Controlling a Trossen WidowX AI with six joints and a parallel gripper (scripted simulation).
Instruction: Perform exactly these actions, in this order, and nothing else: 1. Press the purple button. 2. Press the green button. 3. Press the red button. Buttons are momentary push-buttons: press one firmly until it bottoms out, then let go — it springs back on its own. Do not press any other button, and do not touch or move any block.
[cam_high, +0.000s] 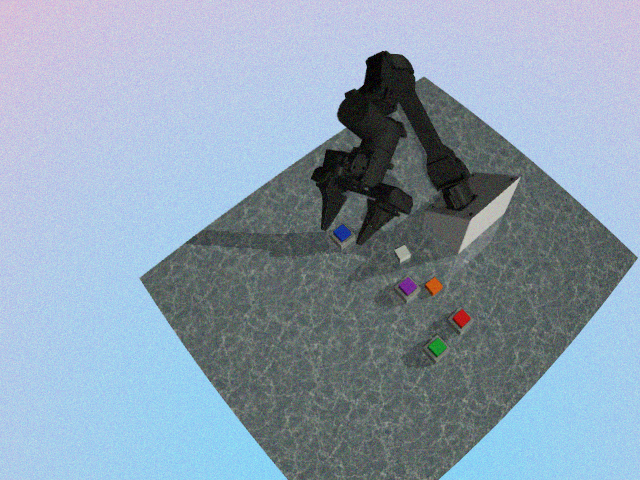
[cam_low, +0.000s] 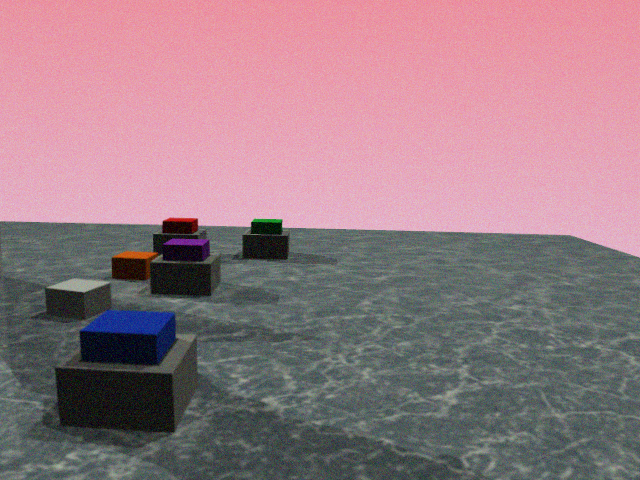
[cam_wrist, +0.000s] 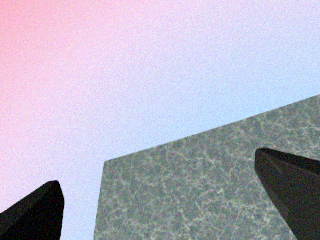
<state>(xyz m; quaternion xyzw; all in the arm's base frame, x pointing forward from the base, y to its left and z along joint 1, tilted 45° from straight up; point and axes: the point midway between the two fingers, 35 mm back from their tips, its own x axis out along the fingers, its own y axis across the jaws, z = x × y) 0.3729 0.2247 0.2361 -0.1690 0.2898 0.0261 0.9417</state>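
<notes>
Now: the purple button 410 mm below my gripper tip, 160 mm behind it and 40 mm to the left of it. Round my gripper tip: grey block 430 mm below, 220 mm behind, 40 mm to the right; then green button 410 mm below, 200 mm to the left, 110 mm behind; then blue button 410 mm below, 180 mm to the right, 140 mm behind.
</notes>
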